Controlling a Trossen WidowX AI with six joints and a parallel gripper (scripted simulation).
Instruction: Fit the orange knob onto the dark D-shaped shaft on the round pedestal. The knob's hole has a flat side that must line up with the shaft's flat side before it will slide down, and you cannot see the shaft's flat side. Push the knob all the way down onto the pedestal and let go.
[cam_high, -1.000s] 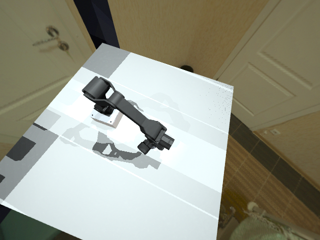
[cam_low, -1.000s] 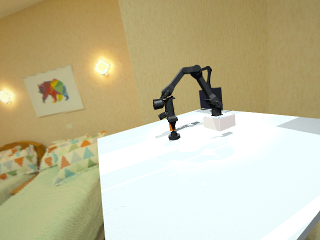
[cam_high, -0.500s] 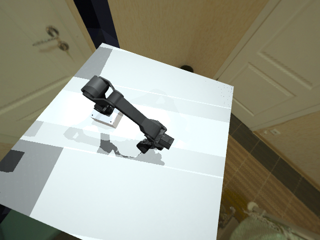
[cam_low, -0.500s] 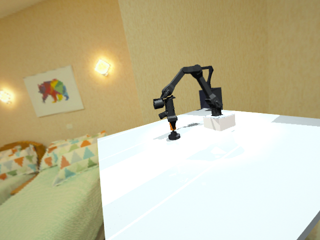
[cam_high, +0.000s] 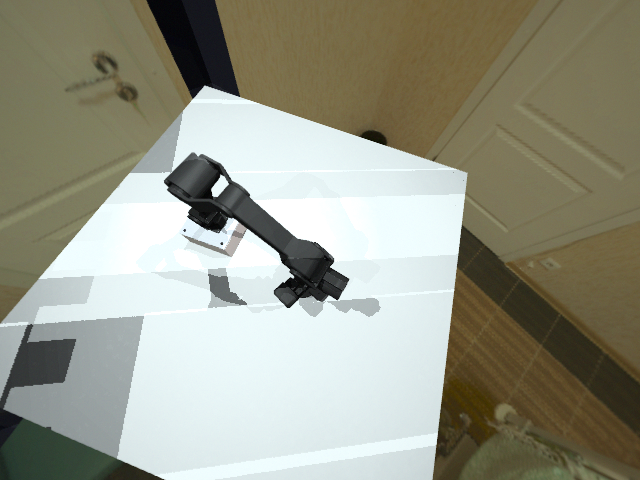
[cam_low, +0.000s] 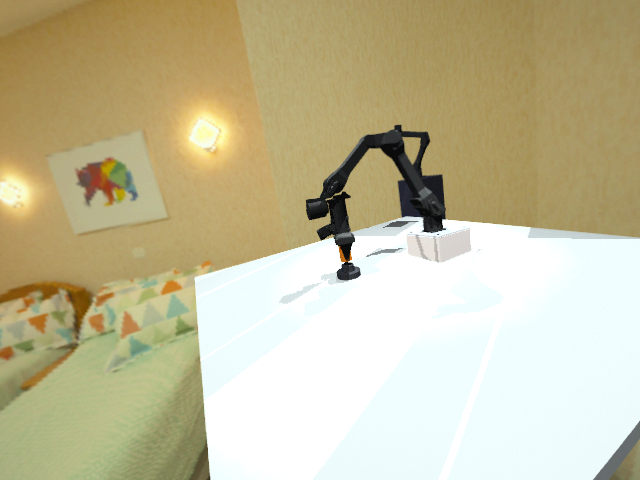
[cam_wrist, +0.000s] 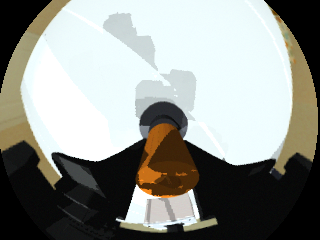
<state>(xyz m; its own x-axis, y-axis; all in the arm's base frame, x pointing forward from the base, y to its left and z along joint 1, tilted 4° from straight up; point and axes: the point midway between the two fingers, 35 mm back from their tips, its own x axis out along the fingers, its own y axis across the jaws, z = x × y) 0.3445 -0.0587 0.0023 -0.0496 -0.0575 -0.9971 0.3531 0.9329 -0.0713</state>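
Now: gripper tip 20 mm below the orange knob. Also, from my gripper tip: dark round pedestal (40 mm below).
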